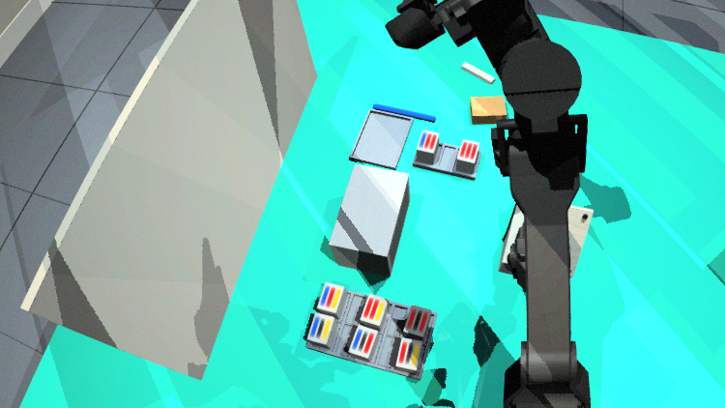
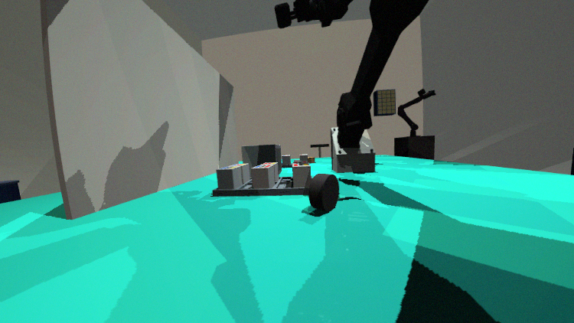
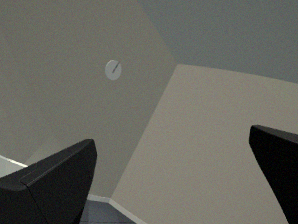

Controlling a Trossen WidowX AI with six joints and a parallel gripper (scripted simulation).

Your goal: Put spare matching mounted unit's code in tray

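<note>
Right now the spare unit is 560 mm below my gripper tip, 240 mm to the left of it and 40 mm ahead of it. From my gripper tip the other things lie so: grey holder 590 mm below, 110 mm to the right; dark-rimmed tray 600 mm below, 140 mm ahead, 120 mm to the right; grey wall 380 mm below, 320 mm ahead, 100 mm to the left.
</note>
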